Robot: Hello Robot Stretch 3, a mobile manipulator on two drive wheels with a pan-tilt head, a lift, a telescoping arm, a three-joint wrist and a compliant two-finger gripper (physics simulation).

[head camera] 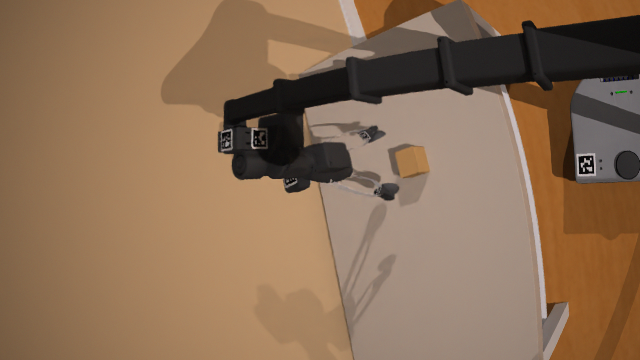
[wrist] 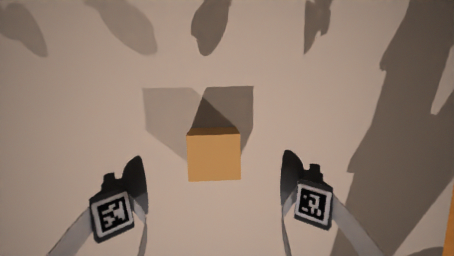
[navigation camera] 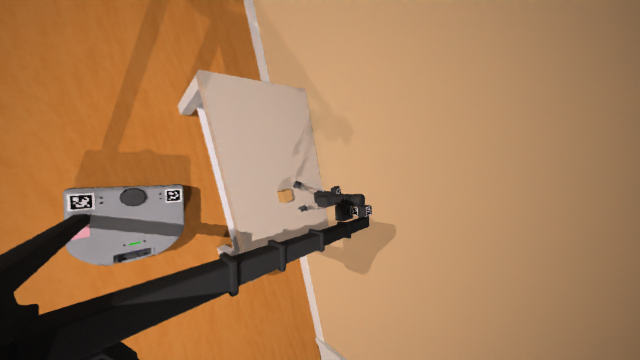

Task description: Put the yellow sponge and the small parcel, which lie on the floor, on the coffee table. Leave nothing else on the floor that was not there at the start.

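Pixels of known places: gripper, between the fingertips: [head camera: 388,162] [wrist: 214,172] [navigation camera: 296,196]; robot's base, origin of its link: [head camera: 626,163] [navigation camera: 133,196].
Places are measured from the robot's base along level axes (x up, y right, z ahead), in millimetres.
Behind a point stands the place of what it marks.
Observation:
The small parcel, an orange-tan box [head camera: 412,161] @(x 501, y 521, z -23 mm) [navigation camera: 285,195] @(x 500, y 520, z -18 mm) [wrist: 214,156] @(x 500, y 537, z -22 mm), sits on the grey-beige top of the coffee table [head camera: 450,260] @(x 450, y 451, z 197 mm) [navigation camera: 255,130] @(x 450, y 398, z 292 mm) [wrist: 75,110] @(x 451, y 549, z 150 mm). My gripper [head camera: 381,163] @(x 561, y 542, z -21 mm) [navigation camera: 300,196] @(x 561, y 542, z -21 mm) [wrist: 214,172] @(x 561, y 542, z -21 mm) is open and empty above the table top. Its two fingers stand wide apart, with space on both sides of the parcel in the wrist view. In the head view the fingertips are a little to the left of the parcel, apart from it. The yellow sponge does not show in any view.
My telescoping arm [head camera: 410,70] @(x 916, y 261, z -101 mm) [navigation camera: 175,275] @(x 889, y 40, z -81 mm) stretches across one end of the table. My grey base [head camera: 607,130] @(x 160, y 56, z -90 mm) [navigation camera: 115,207] @(x 160, y -50, z -32 mm) stands on the orange wooden floor [head camera: 590,280] @(x 1, y 116, z 359 mm) [navigation camera: 55,110] @(x 1, y -202, z 356 mm) beside the table. A beige wall [head camera: 125,225] @(x 1008, y 855, z 81 mm) [navigation camera: 475,150] @(x 1198, y 841, z 146 mm) lies beyond the table's far edge.

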